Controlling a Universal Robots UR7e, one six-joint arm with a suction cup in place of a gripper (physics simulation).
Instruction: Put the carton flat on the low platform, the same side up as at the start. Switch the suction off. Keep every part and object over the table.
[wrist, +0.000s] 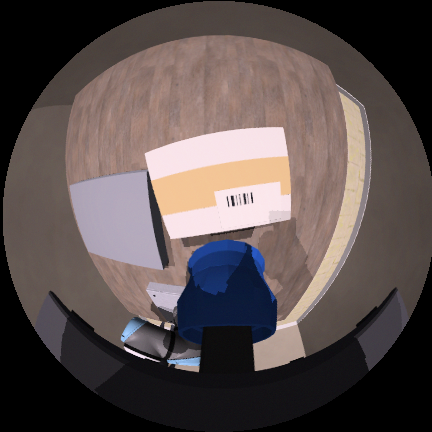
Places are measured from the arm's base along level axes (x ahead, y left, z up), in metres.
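Where they show: hand, its tool point: (226, 271).
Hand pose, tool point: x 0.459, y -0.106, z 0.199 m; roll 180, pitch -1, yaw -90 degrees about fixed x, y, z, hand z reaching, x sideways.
After its pixels a point has its place.
The carton (187, 190) {x 0.468, y -0.066, z 0.083 m}, white with an orange band and a barcode label on its upper face, is in the middle of the wrist view. Its sides are mostly hidden, so what it rests on cannot be told for certain. The low platform (115, 220) {x 0.389, y 0.141, z 0.004 m}, a flat grey slab with a dark side, is to the left of the carton; the carton's left edge appears beside the platform's right edge. My suction cup (226, 257), blue, points down just below the carton's near edge in the view. It is open and holds nothing; whether it touches the carton is not clear.
The wooden table (200, 80) {x 0.689, y -0.066, z -0.044 m} has a pale yellow side strip (356, 165) along the right. A small light grey block (162, 295) {x 0.110, y 0.088, z -0.002 m} is at the lower left, near the robot's grey and light blue arm parts (150, 340) {x 0.112, y 0.084, z 0.177 m}.
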